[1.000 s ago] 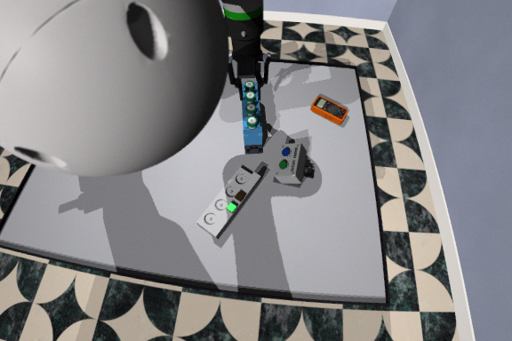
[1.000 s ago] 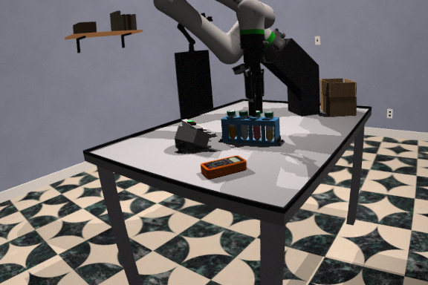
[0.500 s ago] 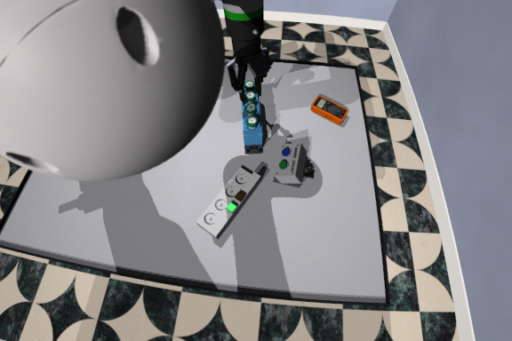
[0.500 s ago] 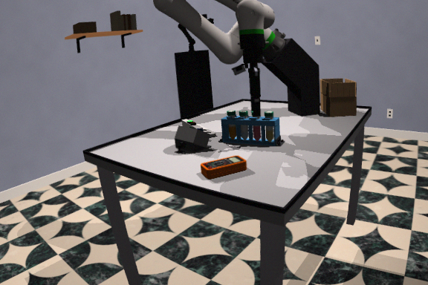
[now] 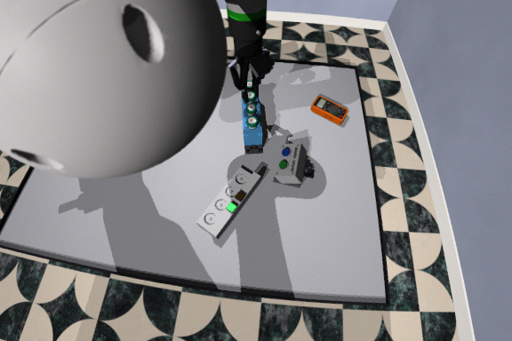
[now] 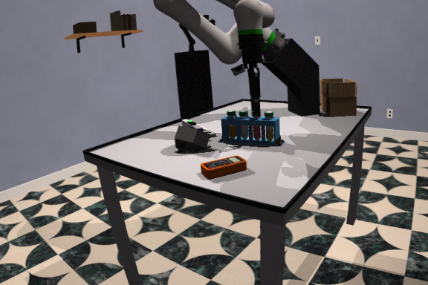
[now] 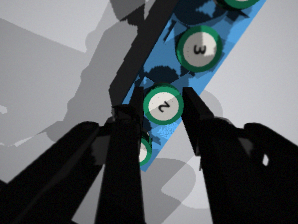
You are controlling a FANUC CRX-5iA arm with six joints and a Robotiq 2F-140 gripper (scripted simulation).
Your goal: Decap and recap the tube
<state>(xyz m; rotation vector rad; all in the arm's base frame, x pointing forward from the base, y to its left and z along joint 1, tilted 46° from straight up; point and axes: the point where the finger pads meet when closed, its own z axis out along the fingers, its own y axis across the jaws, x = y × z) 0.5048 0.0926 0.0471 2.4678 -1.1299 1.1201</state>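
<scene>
My hand is 3 cm above the cap. From my hand the other things lie so: green ready key 24 cm to the right, 9 cm ahead, 7 cm below; blue cycle key 19 cm to the right, 10 cm ahead, 7 cm below; key housing 22 cm to the right, 11 cm ahead, 9 cm below.
</scene>
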